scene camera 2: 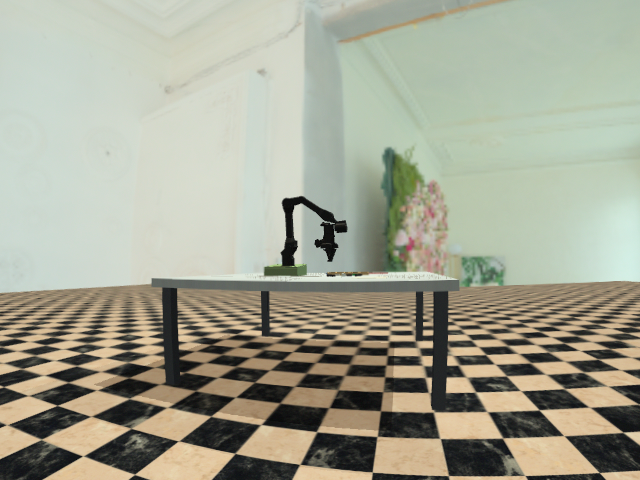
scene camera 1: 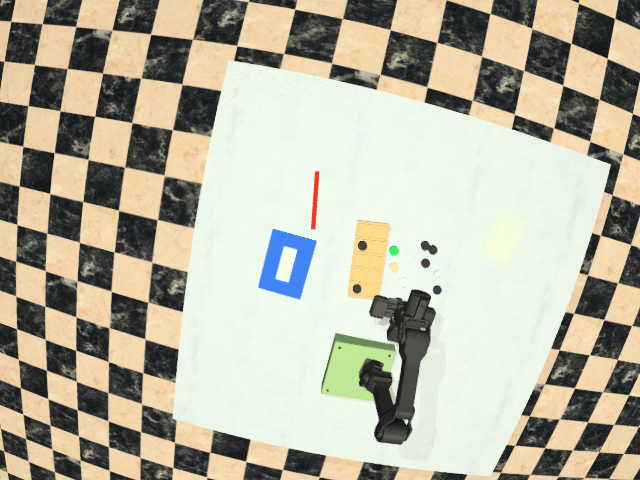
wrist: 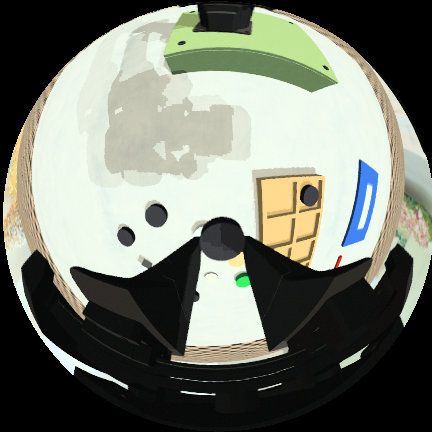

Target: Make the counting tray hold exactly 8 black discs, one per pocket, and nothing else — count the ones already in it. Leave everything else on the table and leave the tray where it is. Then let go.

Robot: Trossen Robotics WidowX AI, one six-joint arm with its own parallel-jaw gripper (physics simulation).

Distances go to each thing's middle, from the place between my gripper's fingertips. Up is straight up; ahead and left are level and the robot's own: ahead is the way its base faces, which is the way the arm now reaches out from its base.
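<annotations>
Here I see the tan counting tray (scene camera 1: 367, 266). Counting from my hand, I find the tray 7 cm below it, 6 cm ahead of it and 12 cm to the left of it.
</annotations>
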